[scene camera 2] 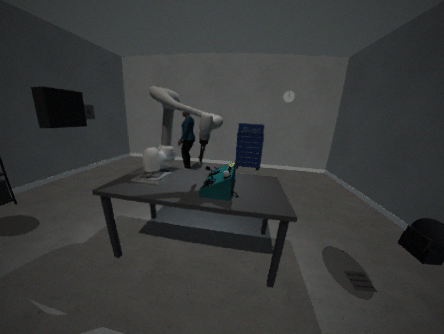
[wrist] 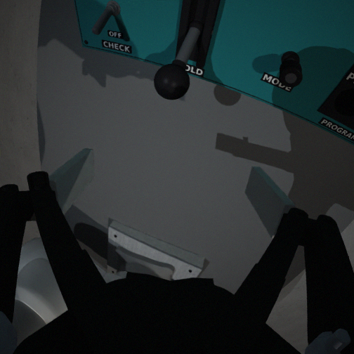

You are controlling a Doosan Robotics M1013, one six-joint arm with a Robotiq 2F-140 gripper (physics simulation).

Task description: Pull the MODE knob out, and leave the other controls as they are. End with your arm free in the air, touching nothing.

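Where they show: gripper, fingertip midpoint: (scene camera 2: pixel 201 160); arm's base, link origin: (scene camera 2: pixel 152 175).
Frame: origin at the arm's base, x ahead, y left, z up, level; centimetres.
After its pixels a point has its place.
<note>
The teal control panel (scene camera 2: pixel 218 191) {x 65.5, y -41.3, z 4.0 cm} (wrist: pixel 240 47) stands on the table, with a sloped face. Its black MODE knob (wrist: pixel 290 69) is at the upper right of the wrist view, above the MODE label; how far out it stands is hard to tell. A lever with a black ball (wrist: pixel 171 81) partly covers a label ending in "OLD". A toggle switch (wrist: pixel 107 17) stands by the OFF and CHECK labels. My gripper (scene camera 2: pixel 201 159) {x 49.6, y -10.8, z 20.0 cm} (wrist: pixel 171 171) is open and empty, in the air on the arm-base side of the panel, apart from the knob and lever.
The dark table (scene camera 2: pixel 260 195) {x 101.4, y -33.1, z -2.9 cm} carries the arm's base plate (wrist: pixel 150 245) and the panel. A black part with a PROGRAM label (wrist: pixel 337 129) is right of the MODE knob. Behind the table are a person (scene camera 2: pixel 187 134) and a blue cabinet (scene camera 2: pixel 249 146).
</note>
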